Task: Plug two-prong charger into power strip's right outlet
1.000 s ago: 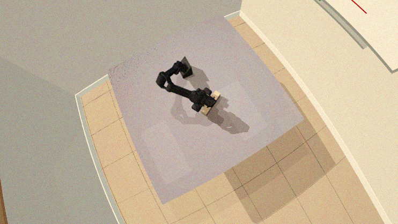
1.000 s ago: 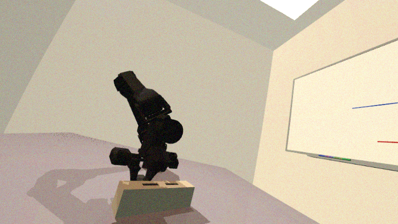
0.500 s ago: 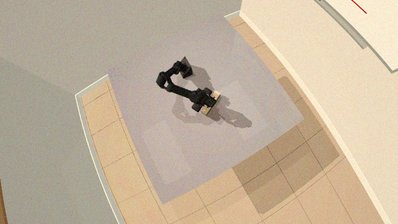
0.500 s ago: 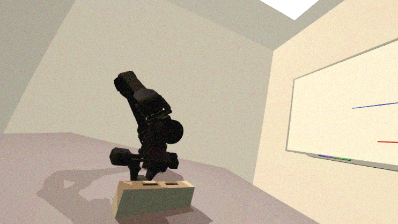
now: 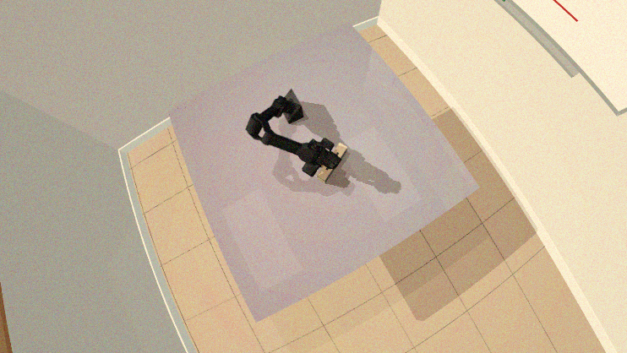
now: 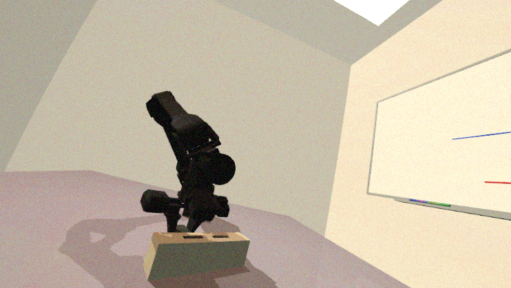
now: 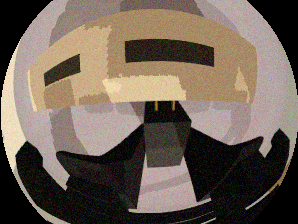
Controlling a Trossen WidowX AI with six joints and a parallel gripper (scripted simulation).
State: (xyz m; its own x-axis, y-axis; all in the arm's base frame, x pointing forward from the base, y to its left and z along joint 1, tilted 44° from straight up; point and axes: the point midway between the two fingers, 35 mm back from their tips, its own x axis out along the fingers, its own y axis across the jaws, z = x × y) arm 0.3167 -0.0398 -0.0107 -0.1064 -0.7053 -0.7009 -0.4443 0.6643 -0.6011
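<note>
The two-prong charger lies 1 cm to the left of my gripper tip, 1 cm ahead of it and 1 cm above it.
</note>
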